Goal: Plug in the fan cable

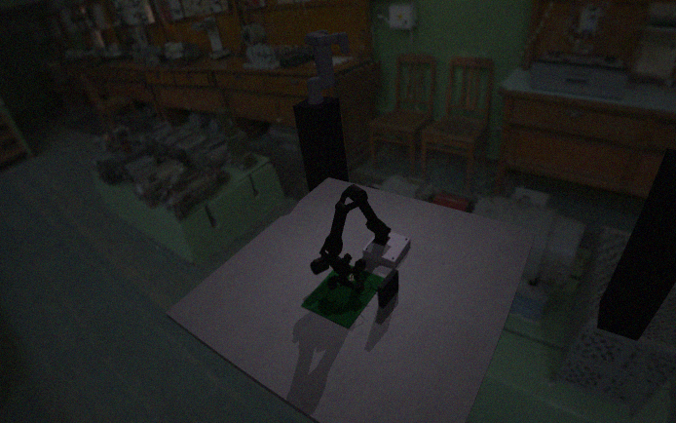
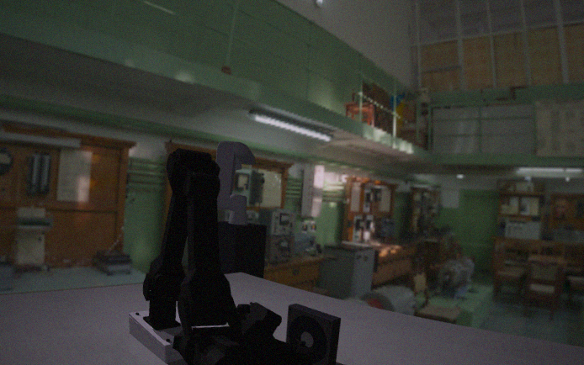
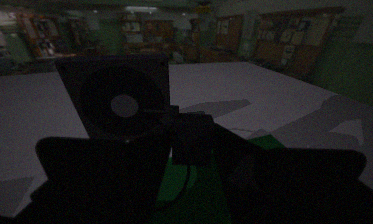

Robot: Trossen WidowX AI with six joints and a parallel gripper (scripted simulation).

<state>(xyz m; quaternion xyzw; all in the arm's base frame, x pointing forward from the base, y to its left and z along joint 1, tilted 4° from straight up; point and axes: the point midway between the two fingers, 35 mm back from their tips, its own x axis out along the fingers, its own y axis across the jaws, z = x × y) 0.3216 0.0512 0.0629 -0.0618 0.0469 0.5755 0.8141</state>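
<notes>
My gripper tip is 1 cm to the left of the dark plug and 1 cm above it. Round my gripper tip: black fan 9 cm to the left, 6 cm behind, 2 cm below; green board 9 cm to the right, 9 cm below.
</notes>
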